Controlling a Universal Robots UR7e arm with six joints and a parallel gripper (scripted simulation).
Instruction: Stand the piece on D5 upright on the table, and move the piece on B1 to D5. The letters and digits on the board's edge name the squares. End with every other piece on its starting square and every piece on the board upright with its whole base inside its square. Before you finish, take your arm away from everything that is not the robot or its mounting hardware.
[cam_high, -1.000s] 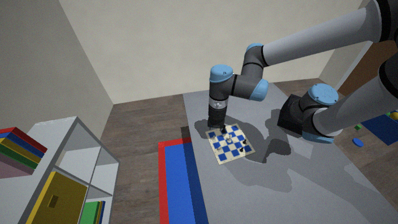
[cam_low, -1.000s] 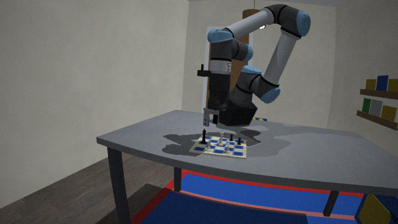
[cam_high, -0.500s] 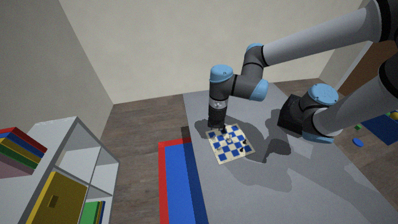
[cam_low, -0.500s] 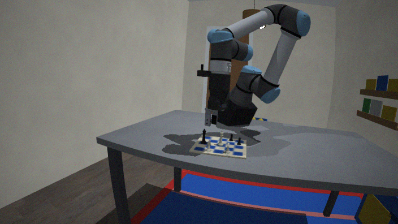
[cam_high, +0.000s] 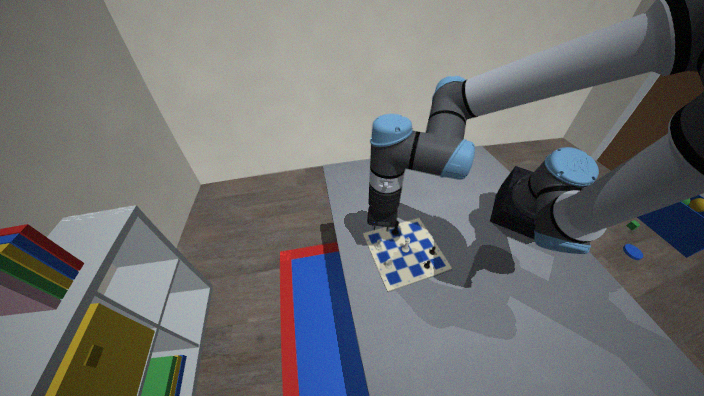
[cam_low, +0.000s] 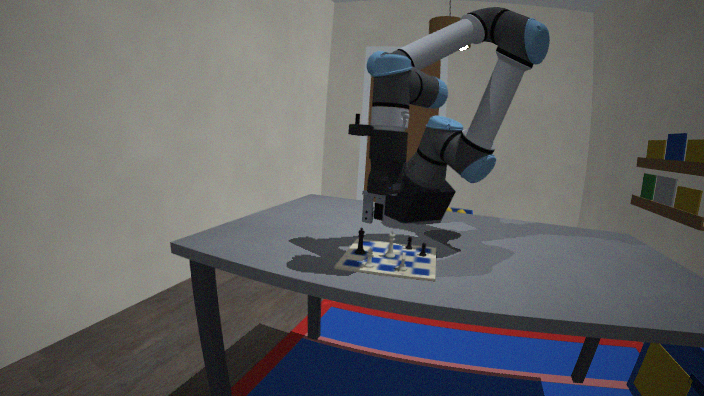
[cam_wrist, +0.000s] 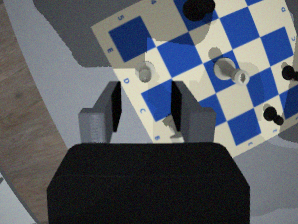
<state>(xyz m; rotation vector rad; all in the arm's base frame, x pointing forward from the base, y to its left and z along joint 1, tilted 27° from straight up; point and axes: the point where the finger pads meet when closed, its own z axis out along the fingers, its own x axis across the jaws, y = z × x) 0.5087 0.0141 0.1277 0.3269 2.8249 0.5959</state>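
The small white piece is 100 mm below my hand. From my hand the other things lie so: chessboard: 90 mm behind, 10 mm to the left, 120 mm below; then tall black piece: 60 mm behind, 60 mm to the right, 90 mm below.
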